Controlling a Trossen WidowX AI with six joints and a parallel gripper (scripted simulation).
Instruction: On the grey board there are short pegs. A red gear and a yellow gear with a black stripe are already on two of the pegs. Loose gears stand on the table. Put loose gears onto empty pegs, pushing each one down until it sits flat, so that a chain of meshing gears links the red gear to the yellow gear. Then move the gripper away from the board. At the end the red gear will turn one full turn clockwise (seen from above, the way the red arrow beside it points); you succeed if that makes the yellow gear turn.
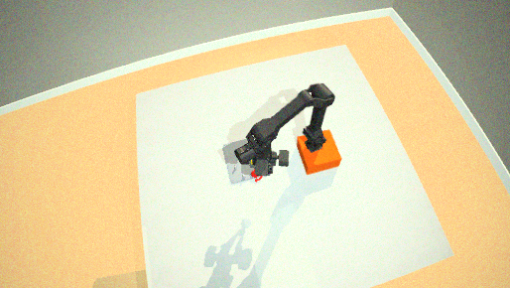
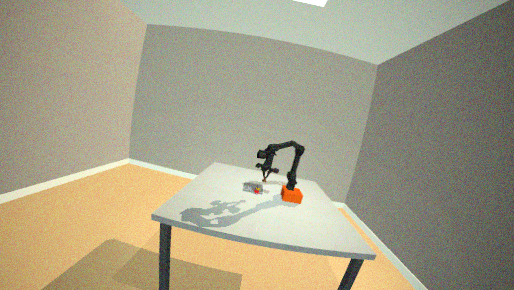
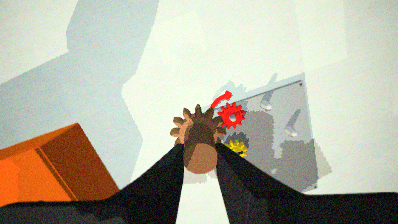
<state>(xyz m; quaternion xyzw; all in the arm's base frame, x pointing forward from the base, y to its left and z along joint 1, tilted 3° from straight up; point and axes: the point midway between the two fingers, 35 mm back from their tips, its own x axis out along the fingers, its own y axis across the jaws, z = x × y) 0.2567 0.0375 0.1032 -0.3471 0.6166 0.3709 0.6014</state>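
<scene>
My gripper tip is now 14 cm above the red gear, 5 cm to the left of it and 3 cm short of it. Round my gripper tip: yellow gear 14 cm below, 11 cm to the right, 1 cm ahead; brown gear 1 cm below; red arrow 15 cm below, 3 cm to the right, 3 cm ahead.
</scene>
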